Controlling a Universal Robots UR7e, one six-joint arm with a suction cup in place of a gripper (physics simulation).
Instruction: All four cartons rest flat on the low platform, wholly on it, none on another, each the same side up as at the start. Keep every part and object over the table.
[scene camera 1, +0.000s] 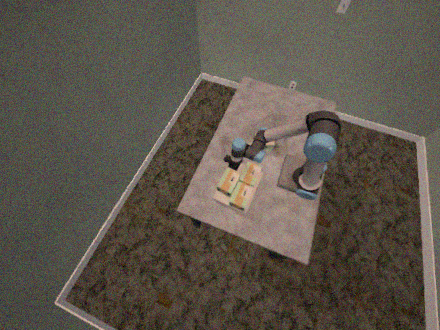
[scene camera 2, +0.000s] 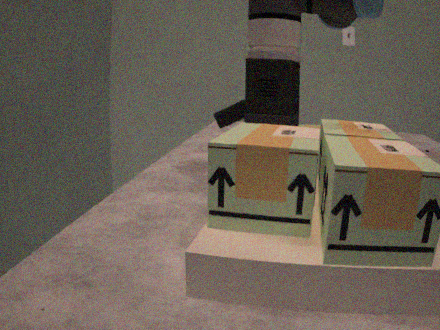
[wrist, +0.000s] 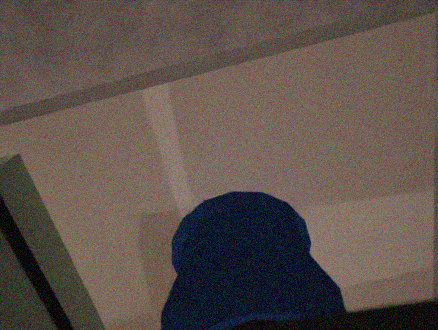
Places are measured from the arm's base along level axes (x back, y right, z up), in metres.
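Where they show: end effector, tool point: (wrist: 241, 254).
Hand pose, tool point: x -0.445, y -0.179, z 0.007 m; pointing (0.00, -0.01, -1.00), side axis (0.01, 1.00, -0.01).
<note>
After its pixels a point has its place.
Three pale green cartons with orange tape stand on the low platform (scene camera 1: 223, 201) {x -0.390, y -0.425, z -0.012 m} (scene camera 2: 300, 285) {x -0.364, y -0.432, z -0.033 m} (wrist: 300, 125) {x -0.471, y -0.158, z -0.012 m}: a left one (scene camera 1: 228, 181) {x -0.419, y -0.318, z 0.073 m} (scene camera 2: 262, 175) {x -0.414, y -0.381, z 0.046 m}, a front right one (scene camera 1: 241, 195) {x -0.303, y -0.356, z 0.073 m} (scene camera 2: 380, 210) {x -0.306, y -0.424, z 0.038 m} and a back right one (scene camera 1: 250, 172) {x -0.327, y -0.187, z 0.072 m} (scene camera 2: 355, 129) {x -0.327, y -0.212, z 0.073 m}. Arrows on the two nearer ones point up. Part of a carton (wrist: 30, 240) {x -0.454, y -0.235, z 0.000 m} shows at the wrist view's left edge. A fourth carton (scene camera 1: 270, 144) {x -0.308, y 0.116, z 0.023 m} partly shows behind the arm, off the platform. My suction gripper (scene camera 1: 234, 164) {x -0.445, y -0.179, z 0.007 m} (wrist: 242, 220) carries no carton; its blue cup is low over the platform. Whether it touches is unclear.
The arm's base stands on a grey plate (scene camera 1: 286, 176) {x -0.104, y -0.049, z 0.000 m} at the right of the table (scene camera 1: 270, 225) {x -0.053, y -0.392, z -0.060 m}. The forearm (scene camera 1: 287, 132) {x -0.239, y -0.062, z 0.434 m} reaches across the table above the fourth carton. The left carton hides the cup in scene camera 2.
</note>
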